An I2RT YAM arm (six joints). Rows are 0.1 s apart.
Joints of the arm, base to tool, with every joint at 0 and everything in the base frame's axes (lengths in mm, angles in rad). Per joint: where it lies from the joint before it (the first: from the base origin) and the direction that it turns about. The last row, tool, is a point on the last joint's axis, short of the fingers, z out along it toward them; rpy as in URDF.
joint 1: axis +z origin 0 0 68
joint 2: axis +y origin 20 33.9 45.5
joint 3: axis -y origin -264 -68.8 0
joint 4: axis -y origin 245 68.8 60
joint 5: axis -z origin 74 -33.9 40.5
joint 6: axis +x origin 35.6 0 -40.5
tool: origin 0 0 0 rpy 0 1.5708 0
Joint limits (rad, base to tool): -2.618..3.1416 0..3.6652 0..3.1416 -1.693..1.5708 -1.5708..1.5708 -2.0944..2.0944
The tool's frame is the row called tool.
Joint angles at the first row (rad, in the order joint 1, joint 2, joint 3, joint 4, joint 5, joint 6):
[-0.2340, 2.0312, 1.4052, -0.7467, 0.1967, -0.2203]
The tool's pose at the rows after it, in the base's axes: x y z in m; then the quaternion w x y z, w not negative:
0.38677 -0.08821 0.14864 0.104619 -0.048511 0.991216 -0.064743
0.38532 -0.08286 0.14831 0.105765 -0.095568 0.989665 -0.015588
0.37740 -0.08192 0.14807 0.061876 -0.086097 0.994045 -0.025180
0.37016 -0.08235 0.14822 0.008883 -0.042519 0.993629 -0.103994
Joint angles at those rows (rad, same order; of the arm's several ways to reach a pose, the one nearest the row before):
[-0.2180, 2.0312, 1.4052, -0.7078, 0.0692, -0.3241]
[-0.2150, 2.0312, 1.4067, -0.7349, -0.0349, -0.4038]
[-0.2127, 2.0312, 1.4120, -0.8185, 0.0116, -0.3862]
[-0.2005, 2.0312, 1.4128, -0.8841, 0.1978, -0.2928]

